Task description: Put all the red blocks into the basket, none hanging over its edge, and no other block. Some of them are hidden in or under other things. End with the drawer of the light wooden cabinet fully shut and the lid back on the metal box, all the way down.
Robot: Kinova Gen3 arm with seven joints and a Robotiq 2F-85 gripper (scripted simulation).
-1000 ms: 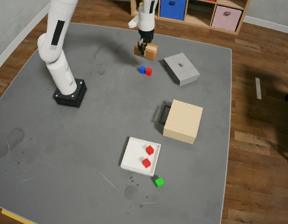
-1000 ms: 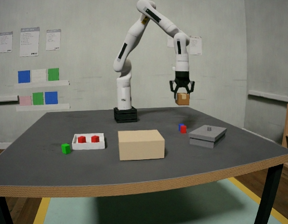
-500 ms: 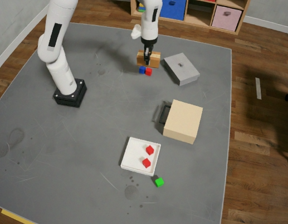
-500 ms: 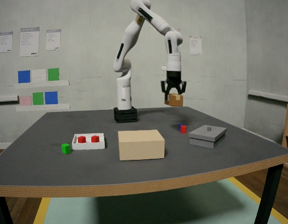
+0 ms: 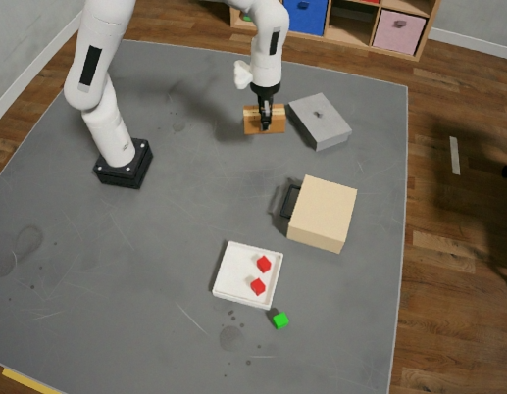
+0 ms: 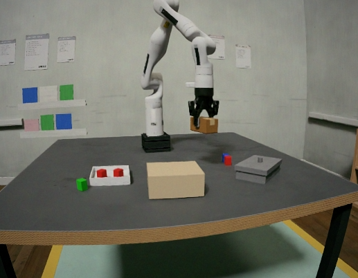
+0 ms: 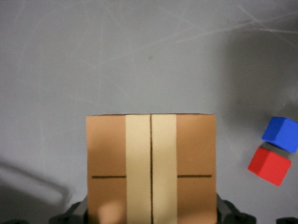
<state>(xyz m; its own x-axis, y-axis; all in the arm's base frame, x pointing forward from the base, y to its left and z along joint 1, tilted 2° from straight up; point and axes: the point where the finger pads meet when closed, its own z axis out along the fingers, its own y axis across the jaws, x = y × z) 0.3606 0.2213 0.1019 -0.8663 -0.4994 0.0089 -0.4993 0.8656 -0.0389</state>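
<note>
Now: hand right at the cardboard box. Also, from my hand: blue block (10 cm behind, 11 cm to the left, 17 cm below); then lid (10 cm ahead, 21 cm to the left, 14 cm below); then metal box (10 cm ahead, 21 cm to the left, 16 cm below).
</note>
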